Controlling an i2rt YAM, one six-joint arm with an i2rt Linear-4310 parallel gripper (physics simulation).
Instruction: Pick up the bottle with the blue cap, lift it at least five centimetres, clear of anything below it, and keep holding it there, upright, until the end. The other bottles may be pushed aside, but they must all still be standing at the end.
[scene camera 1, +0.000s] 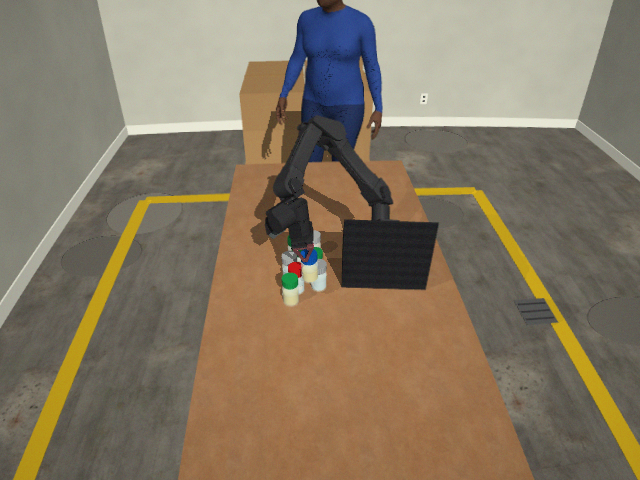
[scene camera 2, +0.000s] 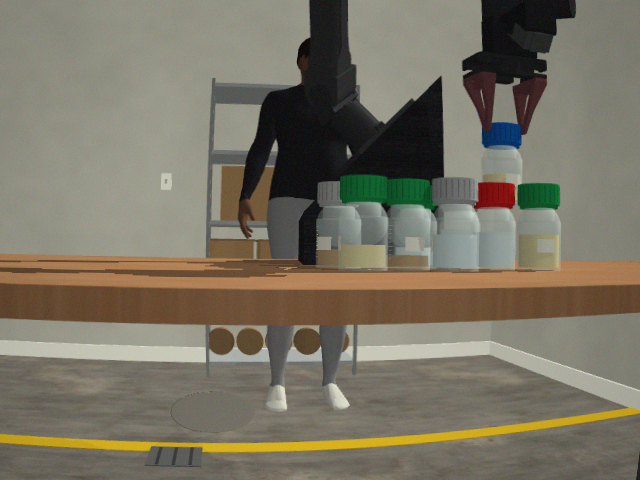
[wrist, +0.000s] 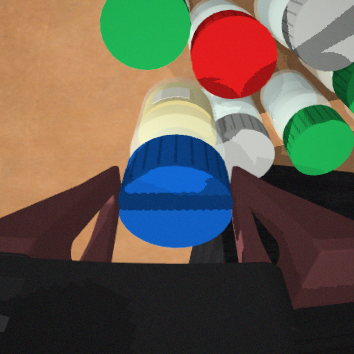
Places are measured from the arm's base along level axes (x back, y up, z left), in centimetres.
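Pixels of known places: gripper, between the fingertips: (scene camera 1: 305, 256) (scene camera 2: 505, 133) (wrist: 175, 177); arm's base, origin of its link: (scene camera 1: 380, 227) (scene camera 2: 374, 142).
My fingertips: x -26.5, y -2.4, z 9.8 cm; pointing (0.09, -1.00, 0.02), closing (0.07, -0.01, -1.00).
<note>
For each thing: its top centre in the pictures, then the offset to it from my fingertips.
- blue-capped bottle, centre of its top: (wrist: 175, 216) (scene camera 2: 500, 125) (scene camera 1: 309, 253) dx +1.3, dy +1.3, dz +0.1 cm
- red-capped bottle, centre of its top: (wrist: 234, 59) (scene camera 2: 493, 184) (scene camera 1: 295, 267) dx -3.0, dy -7.4, dz -3.8 cm
- green-capped bottle, centre of its top: (wrist: 144, 26) (scene camera 2: 538, 185) (scene camera 1: 289, 277) dx -5.4, dy -7.4, dz +1.5 cm
The blue-capped bottle (scene camera 1: 309, 267) (scene camera 2: 501, 160) (wrist: 175, 192) hangs upright above the table, its cap between the fingers. My gripper (scene camera 1: 306, 254) (scene camera 2: 505, 130) (wrist: 175, 177) is shut on that cap. In scene camera 2 the cap is above the other caps; the bottle's base is hidden behind the red-capped bottle (scene camera 1: 295, 271) (scene camera 2: 496, 232) (wrist: 234, 55). A green-capped bottle (scene camera 1: 290, 290) (scene camera 2: 538, 227) (wrist: 145, 30) stands at the near end of the group. A grey-capped bottle (scene camera 2: 455, 227), two green-capped bottles (scene camera 2: 363, 222) (scene camera 2: 408, 227) and another grey-capped bottle (scene camera 2: 329, 232) stand upright.
The bottles stand close together on the wooden table (scene camera 1: 330, 361) (scene camera 2: 155, 299). A black upright panel (scene camera 1: 388, 254) stands beside the group, near the arm's base. A person (scene camera 1: 338, 62) stands beyond the table's far edge, in front of a cardboard box (scene camera 1: 258, 113).
</note>
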